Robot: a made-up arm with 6 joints.
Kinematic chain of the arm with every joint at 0, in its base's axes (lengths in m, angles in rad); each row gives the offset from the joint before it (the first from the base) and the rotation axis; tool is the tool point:
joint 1: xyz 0 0 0.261 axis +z
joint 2: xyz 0 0 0 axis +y
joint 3: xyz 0 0 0.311 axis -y
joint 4: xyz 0 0 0 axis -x
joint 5: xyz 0.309 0 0 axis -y
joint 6: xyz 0 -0.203 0 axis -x
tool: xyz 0 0 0
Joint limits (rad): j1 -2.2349..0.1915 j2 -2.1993..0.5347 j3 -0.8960..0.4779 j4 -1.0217..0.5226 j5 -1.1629..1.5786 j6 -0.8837..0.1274
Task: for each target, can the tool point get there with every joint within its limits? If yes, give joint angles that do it. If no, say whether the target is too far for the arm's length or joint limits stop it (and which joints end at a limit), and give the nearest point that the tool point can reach.
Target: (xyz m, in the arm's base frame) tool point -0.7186 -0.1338 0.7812
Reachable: no: too far | nearest point -0.4923 -0.0917 0.6174 | short by 0.283 m
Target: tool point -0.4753 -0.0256 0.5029
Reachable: yes | joints -0.3792 -1.7107 0.1534 0.1798 -0.7976 -0.7544
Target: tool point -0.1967 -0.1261 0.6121
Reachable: yes | joints -1.5220 -0.6082 -0.3355 0.0645 -0.1683 -0.2034
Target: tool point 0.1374 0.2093 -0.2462
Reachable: no: joint limits stop it (at a limit: joint 1, joint 2, joint 4) | nearest point 0.1830 -0.0724 0.1745 | short by 0.508 m
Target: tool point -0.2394 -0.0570 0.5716
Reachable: yes | joints -0.4086 -1.5992 0.0536 -0.7582 -0.0354 -0.1678
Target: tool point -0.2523 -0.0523 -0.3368
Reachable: no: joint limits stop it (at a limit: joint 1, joint 2, joint 4) | nearest point -0.1907 -0.0718 0.1747 | short by 0.516 m
